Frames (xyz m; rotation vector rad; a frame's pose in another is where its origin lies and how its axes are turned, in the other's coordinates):
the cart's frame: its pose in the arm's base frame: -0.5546 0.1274 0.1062 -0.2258 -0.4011 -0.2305
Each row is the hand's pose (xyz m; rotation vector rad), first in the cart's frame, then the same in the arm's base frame.
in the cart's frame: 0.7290 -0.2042 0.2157 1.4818 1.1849 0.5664
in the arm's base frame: -0.0332 -0.1385 0.6326 1.2200 0.7284 0.5224
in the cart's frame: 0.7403 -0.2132 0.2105 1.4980 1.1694 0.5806
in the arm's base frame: -0.0236 -0.1504 0.6341 1.2307 0.7151 0.5403
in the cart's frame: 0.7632 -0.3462 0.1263 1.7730 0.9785 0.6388
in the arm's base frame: -0.0082 -0.3026 0.5907 1.4567 0.5396 0.6740
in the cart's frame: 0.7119 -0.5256 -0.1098 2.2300 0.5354 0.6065
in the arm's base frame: -0.0170 -0.5255 0.3887 1.8573 0.1314 0.8023
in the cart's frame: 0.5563 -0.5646 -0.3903 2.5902 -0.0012 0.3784
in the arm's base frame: -0.0662 -0.6084 0.0803 2.2228 -0.3719 0.7561
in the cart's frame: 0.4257 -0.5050 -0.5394 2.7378 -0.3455 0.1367
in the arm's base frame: -0.1140 -0.5678 -0.1169 2.4137 -0.7043 0.6254
